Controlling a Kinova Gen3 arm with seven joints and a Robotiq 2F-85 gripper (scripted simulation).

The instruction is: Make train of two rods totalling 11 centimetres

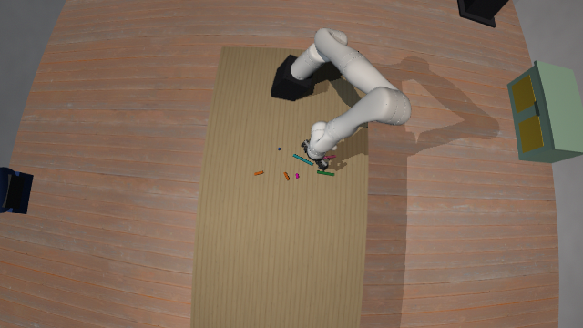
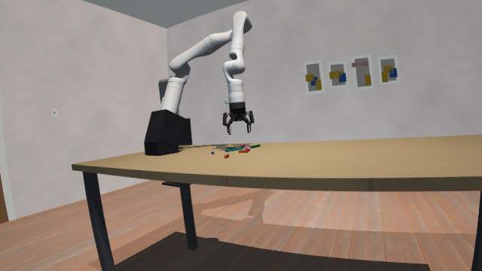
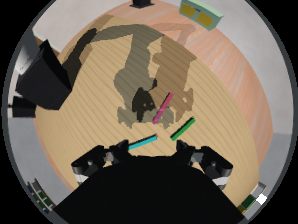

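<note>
Now: hand 70 mm short of the magenta rod, 60 mm to the left of it and 70 mm above it. From my hand the other things lie so: pink rod 40 mm behind, 70 mm to the left, 70 mm below; then turquoise rod 10 mm behind, 40 mm to the right, 70 mm below; then green rod 40 mm ahead, 70 mm to the left, 70 mm below.
</note>
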